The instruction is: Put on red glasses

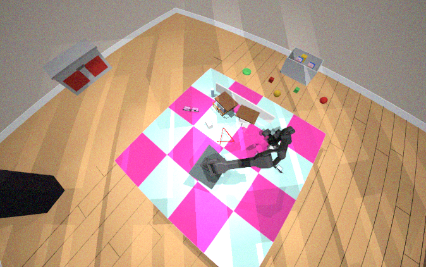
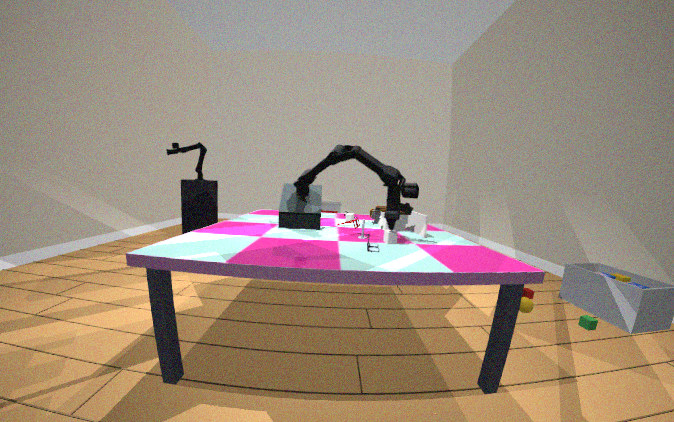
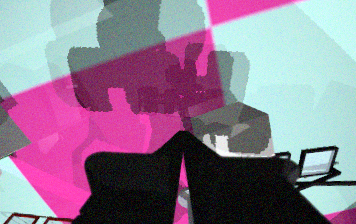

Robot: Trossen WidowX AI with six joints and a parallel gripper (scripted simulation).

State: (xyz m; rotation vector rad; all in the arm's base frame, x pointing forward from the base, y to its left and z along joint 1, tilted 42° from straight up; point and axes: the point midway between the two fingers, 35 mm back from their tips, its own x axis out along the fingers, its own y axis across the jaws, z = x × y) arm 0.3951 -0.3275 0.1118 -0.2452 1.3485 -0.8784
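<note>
Now: gripper tip 120 mm past the grey stand, 30 mm to the right of it and 10 mm above it. Round my gripper tip: grey panel (230 mm ahead, 350 mm to the left, 20 mm above).
</note>
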